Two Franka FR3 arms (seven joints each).
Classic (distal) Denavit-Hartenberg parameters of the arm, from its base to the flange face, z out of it. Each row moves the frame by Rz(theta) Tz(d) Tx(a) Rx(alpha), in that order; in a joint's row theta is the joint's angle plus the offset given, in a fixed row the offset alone. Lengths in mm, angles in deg.
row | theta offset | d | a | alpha
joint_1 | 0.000 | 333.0 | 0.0 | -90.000
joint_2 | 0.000 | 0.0 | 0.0 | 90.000
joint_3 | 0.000 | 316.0 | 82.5 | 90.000
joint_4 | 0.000 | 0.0 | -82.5 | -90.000
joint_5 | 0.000 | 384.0 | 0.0 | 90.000
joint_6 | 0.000 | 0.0 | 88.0 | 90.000
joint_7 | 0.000 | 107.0 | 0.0 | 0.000
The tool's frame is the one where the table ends.
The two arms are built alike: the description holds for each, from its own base.
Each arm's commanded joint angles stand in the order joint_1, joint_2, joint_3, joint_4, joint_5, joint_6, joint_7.
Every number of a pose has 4 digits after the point.
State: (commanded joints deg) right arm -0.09 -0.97 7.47 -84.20 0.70 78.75 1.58; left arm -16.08 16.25 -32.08 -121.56 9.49 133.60 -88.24
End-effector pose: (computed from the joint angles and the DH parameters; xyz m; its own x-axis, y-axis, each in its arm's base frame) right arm 0.5235 0.0700 0.6639 0.9916 0.1028 -0.0785 0.1025 -0.9947 -0.0078; left arm 0.3849 -0.4188 0.2947 0.8249 0.5643 -0.0328 0.5639 -0.8256 -0.0203
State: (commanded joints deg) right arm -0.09 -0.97 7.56 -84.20 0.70 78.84 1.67; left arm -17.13 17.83 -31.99 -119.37 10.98 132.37 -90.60
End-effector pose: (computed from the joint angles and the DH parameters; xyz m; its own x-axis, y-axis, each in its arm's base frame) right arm 0.5236 0.0709 0.6640 0.9917 0.1028 -0.0769 0.1026 -0.9947 -0.0077; left arm 0.3859 -0.4303 0.2949 0.8185 0.5740 -0.0252 0.5734 -0.8188 -0.0270
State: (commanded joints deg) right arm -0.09 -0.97 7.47 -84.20 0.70 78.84 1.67; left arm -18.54 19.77 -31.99 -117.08 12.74 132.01 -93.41
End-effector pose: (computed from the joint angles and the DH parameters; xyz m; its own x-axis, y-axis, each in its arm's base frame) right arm 0.5237 0.0701 0.6641 0.9919 0.1013 -0.0769 0.1010 -0.9949 -0.0077; left arm 0.3846 -0.4461 0.2938 0.8129 0.5821 -0.0176 0.5817 -0.8131 -0.0210
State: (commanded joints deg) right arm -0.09 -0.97 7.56 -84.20 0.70 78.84 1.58; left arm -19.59 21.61 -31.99 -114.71 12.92 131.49 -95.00
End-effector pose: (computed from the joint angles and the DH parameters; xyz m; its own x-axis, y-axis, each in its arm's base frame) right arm 0.5236 0.0709 0.6640 0.9916 0.1044 -0.0769 0.1041 -0.9945 -0.0078; left arm 0.3856 -0.4596 0.2936 0.8041 0.5938 -0.0292 0.5936 -0.8046 -0.0163
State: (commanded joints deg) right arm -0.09 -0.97 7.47 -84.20 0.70 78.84 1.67; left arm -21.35 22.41 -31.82 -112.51 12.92 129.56 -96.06
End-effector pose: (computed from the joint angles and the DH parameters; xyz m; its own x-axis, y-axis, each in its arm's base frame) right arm 0.5237 0.0701 0.6641 0.9919 0.1013 -0.0769 0.1010 -0.9949 -0.0077; left arm 0.3801 -0.4741 0.2990 0.8056 0.5916 -0.0302 0.5911 -0.8062 -0.0251
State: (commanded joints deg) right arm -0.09 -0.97 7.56 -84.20 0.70 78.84 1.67; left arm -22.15 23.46 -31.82 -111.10 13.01 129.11 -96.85
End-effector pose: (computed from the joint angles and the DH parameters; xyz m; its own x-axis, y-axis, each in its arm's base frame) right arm 0.5236 0.0709 0.6640 0.9917 0.1028 -0.0769 0.1026 -0.9947 -0.0077; left arm 0.3788 -0.4829 0.2989 0.8034 0.5944 -0.0366 0.5939 -0.8042 -0.0247
